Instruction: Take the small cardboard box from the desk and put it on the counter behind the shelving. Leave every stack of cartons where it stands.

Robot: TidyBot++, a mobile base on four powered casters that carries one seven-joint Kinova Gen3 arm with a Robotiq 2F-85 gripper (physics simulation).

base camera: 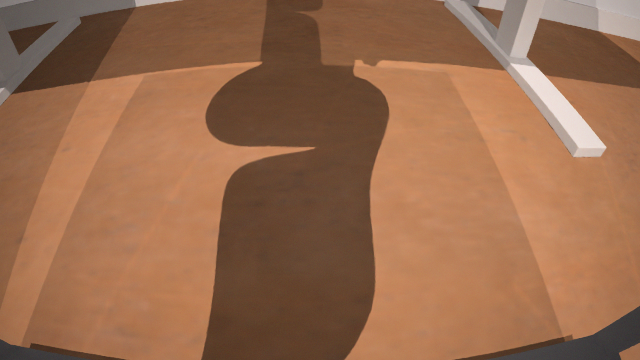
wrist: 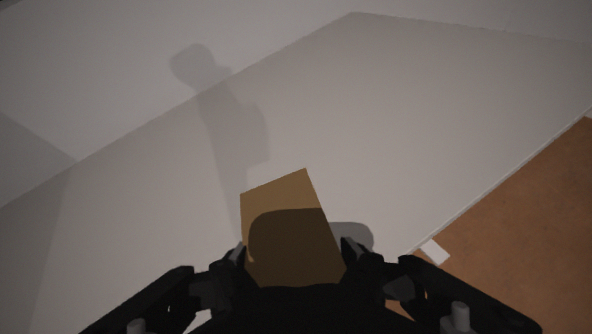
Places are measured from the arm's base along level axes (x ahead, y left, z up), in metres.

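Where they show: gripper, between the fingertips: (wrist: 295, 252).
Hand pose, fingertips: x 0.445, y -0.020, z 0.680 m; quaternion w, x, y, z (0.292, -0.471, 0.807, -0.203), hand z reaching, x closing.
Things, the pixels of their top centre, and the offset from my fingertips. "spot": a spot on its surface instead. Level surfaces: height alone.
- small cardboard box, centre of its top: (wrist: 280, 226) dx +0.008, dy -0.002, dz +0.030 m
- pale grey desk top, height of its surface: dz -0.126 m
- brown floor, height of its surface: dz -1.076 m
- white foot end, a spot on its surface: (wrist: 435, 251) spot: dx +0.082, dy -0.494, dz -1.051 m
In the wrist view my gripper (wrist: 295, 252) is shut on the small cardboard box (wrist: 280, 195). The box is tan, with its near half in shadow, and it sits between the two black fingers. It is held a little above the pale grey desk top (wrist: 395, 119), over the part near the desk's right edge. The base camera view shows neither the box nor the gripper, only the arm's dark shadow (base camera: 298, 223) on the brown floor (base camera: 125, 223).
The desk's white legs and foot bars stand at the right (base camera: 550, 104) and at the far left (base camera: 36, 46) of the base camera view. In the wrist view the brown floor (wrist: 486, 235) and a white foot end (wrist: 435, 251) show beyond the desk's edge. A pale wall (wrist: 124, 54) rises behind the desk.
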